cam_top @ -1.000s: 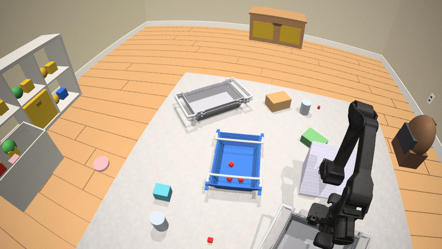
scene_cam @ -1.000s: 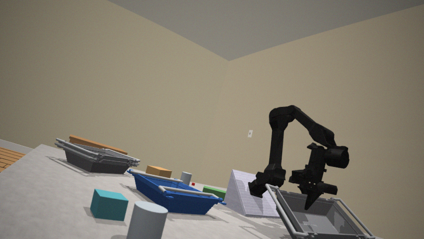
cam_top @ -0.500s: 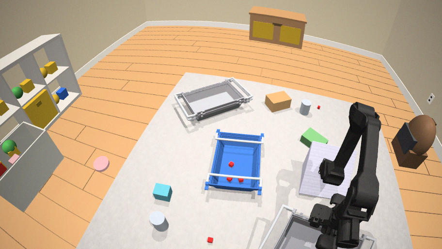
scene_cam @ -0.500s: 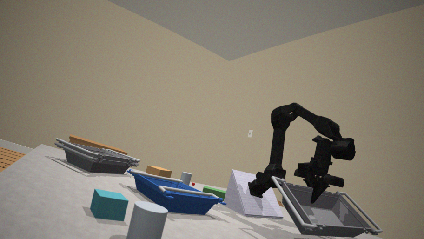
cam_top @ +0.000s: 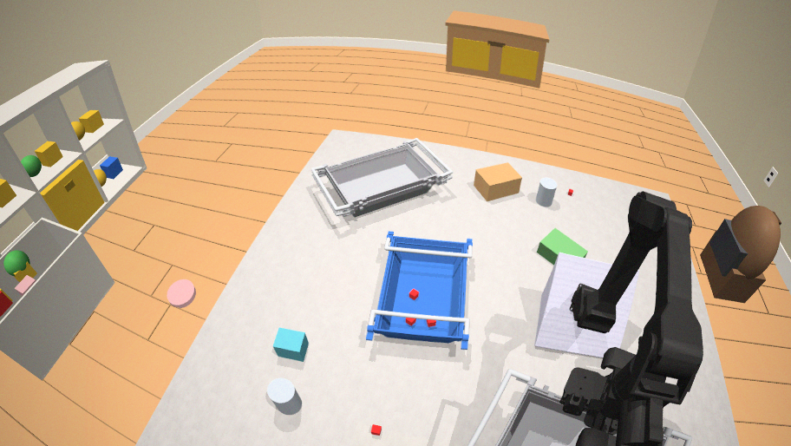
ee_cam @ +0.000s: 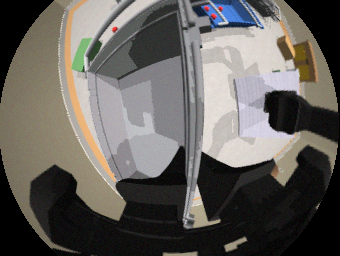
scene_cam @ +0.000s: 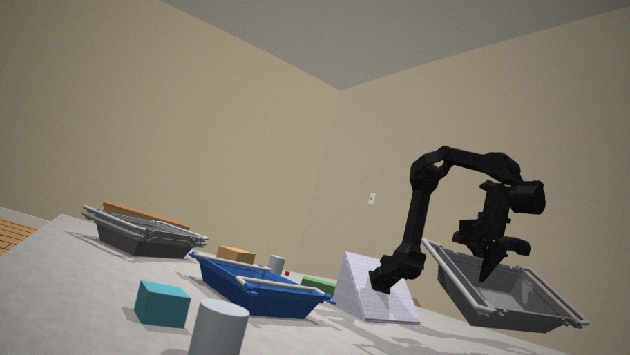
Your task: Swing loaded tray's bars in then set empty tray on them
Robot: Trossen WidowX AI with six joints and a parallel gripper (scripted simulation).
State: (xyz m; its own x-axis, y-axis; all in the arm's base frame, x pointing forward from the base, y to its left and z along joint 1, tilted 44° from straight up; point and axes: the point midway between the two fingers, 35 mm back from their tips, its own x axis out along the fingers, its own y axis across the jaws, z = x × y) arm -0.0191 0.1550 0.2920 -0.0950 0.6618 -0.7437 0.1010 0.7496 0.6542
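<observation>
Now: the grey plastic tray 1 cm ahead of my gripper tip and 8 cm to the left of it. Also, from my gripper tip: orange box: 34 cm ahead, 72 cm to the right, 13 cm below; teal cube: 60 cm ahead, 1 cm to the right, 14 cm below.
</observation>
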